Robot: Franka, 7 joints.
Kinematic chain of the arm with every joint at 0, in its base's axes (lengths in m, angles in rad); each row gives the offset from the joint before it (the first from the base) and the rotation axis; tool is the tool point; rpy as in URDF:
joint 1: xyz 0 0 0.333 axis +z
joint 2: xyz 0 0 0 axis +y
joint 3: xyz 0 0 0.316 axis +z
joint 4: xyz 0.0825 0 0 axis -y
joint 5: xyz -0.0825 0 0.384 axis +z
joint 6: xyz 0 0 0 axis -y
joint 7: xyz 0.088 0 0 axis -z
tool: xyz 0 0 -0.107 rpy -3.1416 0 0
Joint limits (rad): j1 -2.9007..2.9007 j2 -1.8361..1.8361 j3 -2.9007..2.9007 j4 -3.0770..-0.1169 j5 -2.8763..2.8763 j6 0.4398..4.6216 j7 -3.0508..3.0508
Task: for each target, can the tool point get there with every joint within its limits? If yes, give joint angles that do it. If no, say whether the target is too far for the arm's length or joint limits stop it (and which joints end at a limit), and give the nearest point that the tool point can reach.
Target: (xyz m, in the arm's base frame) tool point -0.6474 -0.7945 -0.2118
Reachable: no: too far | nearest point -0.4785 -0.5872 -0.0697 | short by 0.303 m
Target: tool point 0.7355 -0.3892 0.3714
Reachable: yes | joints -0.9401 1.2862 0.9988 -0.8909 -0.9282 2.9386 1.2575
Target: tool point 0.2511 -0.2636 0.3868
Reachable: yes | joints 0.8233 -0.7052 -1.1433 -2.5312 1.7353 4.1997 2.1379
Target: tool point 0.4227 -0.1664 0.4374
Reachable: yes | joints -2.2061 -0.4907 1.3776 -2.2764 -1.5113 4.1494 -1.5187
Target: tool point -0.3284 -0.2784 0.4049
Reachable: yes | joints -0.4466 0.7107 -2.1487 -2.5313 -1.8074 2.9454 1.6432
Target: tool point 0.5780 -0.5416 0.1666
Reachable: yes | joints -0.1665 1.4498 -1.0416 -1.0596 2.3373 2.5535 -2.3462
